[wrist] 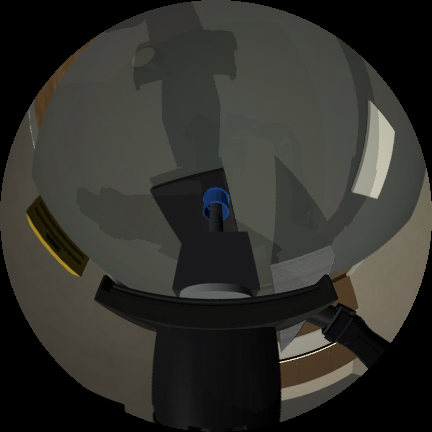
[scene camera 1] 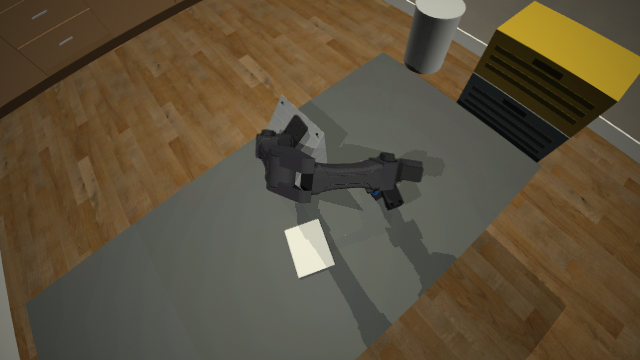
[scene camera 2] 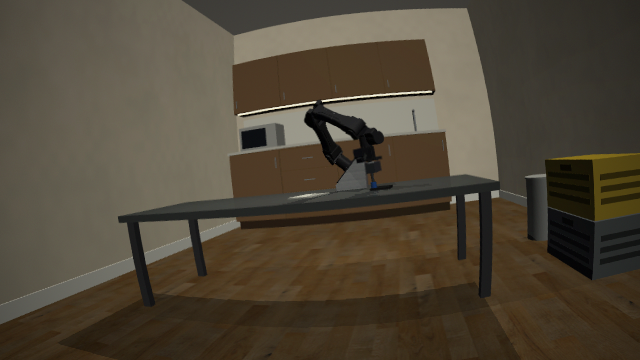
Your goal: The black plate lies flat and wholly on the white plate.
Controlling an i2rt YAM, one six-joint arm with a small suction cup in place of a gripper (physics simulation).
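Frame: origin at the arm's base, x right, y back, z down, level; metres.
Seen in the pictures: end effector, tool point: (wrist: 215,193); arm's base, origin of the base link: (scene camera 1: 288,142) (scene camera 2: 350,167).
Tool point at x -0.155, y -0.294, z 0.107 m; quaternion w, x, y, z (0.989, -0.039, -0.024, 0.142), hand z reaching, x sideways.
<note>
Pixels of each thing's top centre, then the offset from my tool point to it.
- black plate, middle of its top: (wrist: 200,223) (scene camera 2: 381,186) dy +0.032, dx -0.030, dz -0.011 m
- white plate, middle of its top: (wrist: 379,157) (scene camera 1: 308,247) (scene camera 2: 308,195) dy -0.027, dx +0.297, dz -0.007 m
The black plate (wrist: 181,201) (scene camera 2: 383,186) lies flat on the grey table (scene camera 1: 178,268) (scene camera 2: 268,208) (wrist: 100,141), right of the arm's base. In scene camera 1 the wrist hides it. My blue suction cup (wrist: 215,199) (scene camera 1: 375,192) (scene camera 2: 373,183) points straight down and sits on the plate's top, near its right edge. The white plate (scene camera 1: 308,248) (scene camera 2: 308,195) (wrist: 374,157) lies flat on the table, well apart from the black plate, towards the table's middle. Nothing lies on it.
The arm's grey base mount (scene camera 1: 286,118) (scene camera 2: 351,178) stands at the table's far edge. A grey cylinder bin (scene camera 1: 431,36) (scene camera 2: 536,206) and a yellow crate stacked on a black crate (scene camera 1: 559,67) (scene camera 2: 595,188) stand on the floor beyond the table's right end.
</note>
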